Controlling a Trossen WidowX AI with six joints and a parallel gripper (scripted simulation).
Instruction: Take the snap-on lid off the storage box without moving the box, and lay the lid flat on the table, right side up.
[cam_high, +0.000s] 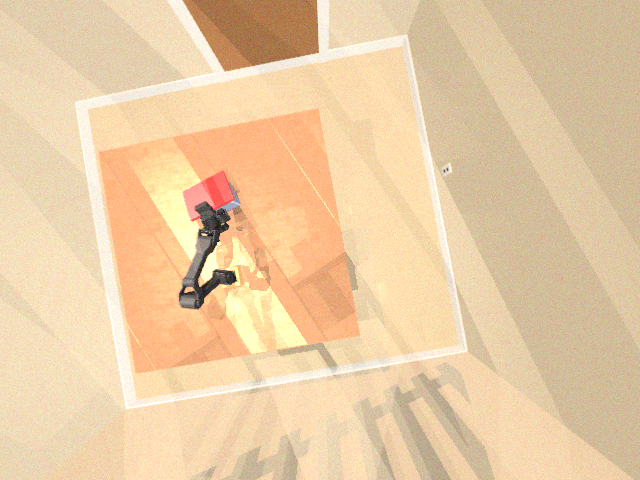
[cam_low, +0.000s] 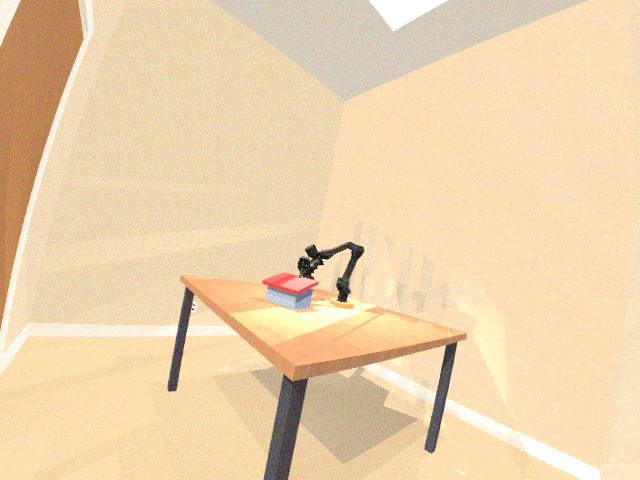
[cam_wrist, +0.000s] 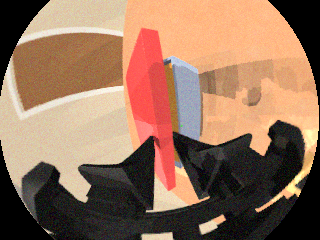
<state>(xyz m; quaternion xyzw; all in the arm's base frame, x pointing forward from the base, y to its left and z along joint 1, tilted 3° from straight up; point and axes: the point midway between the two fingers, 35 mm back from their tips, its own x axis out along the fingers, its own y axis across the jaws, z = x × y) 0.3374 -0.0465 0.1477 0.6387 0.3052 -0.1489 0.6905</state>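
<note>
My gripper tip is 80 mm short of the lid, 20 mm to the right of it and 20 mm above it. Also, from my gripper tip: storage box 60 mm ahead, 10 mm to the left, 90 mm below.
</note>
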